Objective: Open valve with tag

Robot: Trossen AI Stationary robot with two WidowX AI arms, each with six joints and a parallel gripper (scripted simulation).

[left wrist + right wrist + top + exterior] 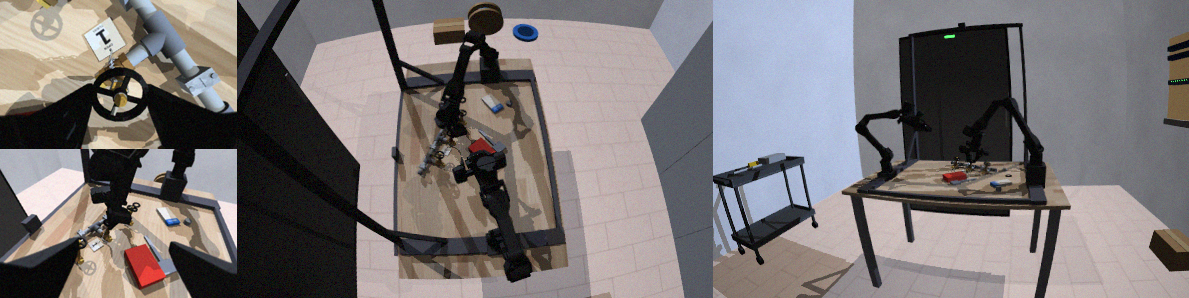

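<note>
Now: the white tag 10 cm below my left hand, 5 cm to the right of it and 3 cm behind it. Also, from my left hand: grey tool: 19 cm ahead, 9 cm below, 2 cm to the right; then red block: 14 cm ahead, 8 cm to the right, 8 cm below.
</note>
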